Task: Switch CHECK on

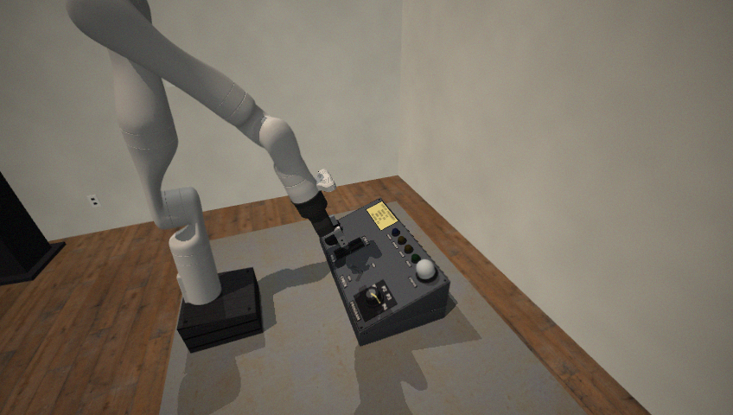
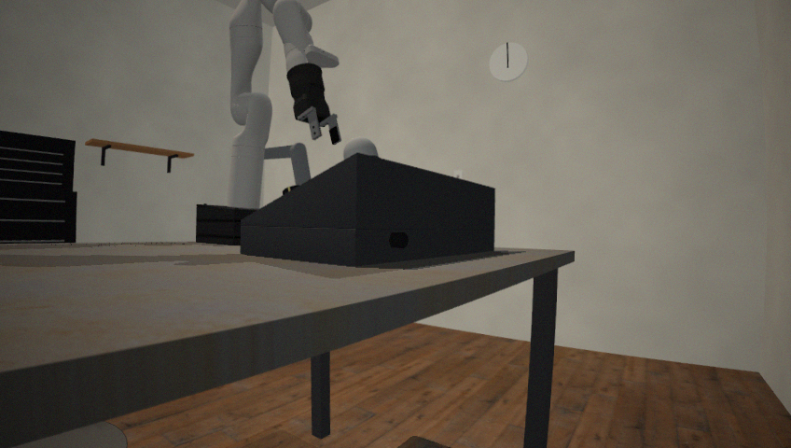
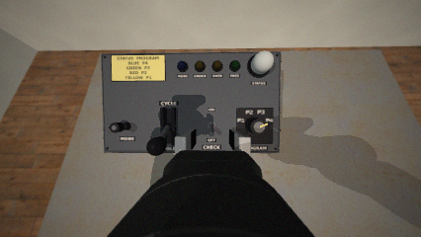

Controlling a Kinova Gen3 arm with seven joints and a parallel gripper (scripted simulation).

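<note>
My hand is 50 mm short of the check toggle, 10 mm to the right of it and 150 mm above it. The rest, counted from my hand: program dial (70 mm ahead, 120 mm to the right, 140 mm below); then dark console (80 mm ahead, 60 mm to the left, 160 mm below); then black-knobbed cycle lever (10 mm ahead, 120 mm to the left, 130 mm below).
</note>
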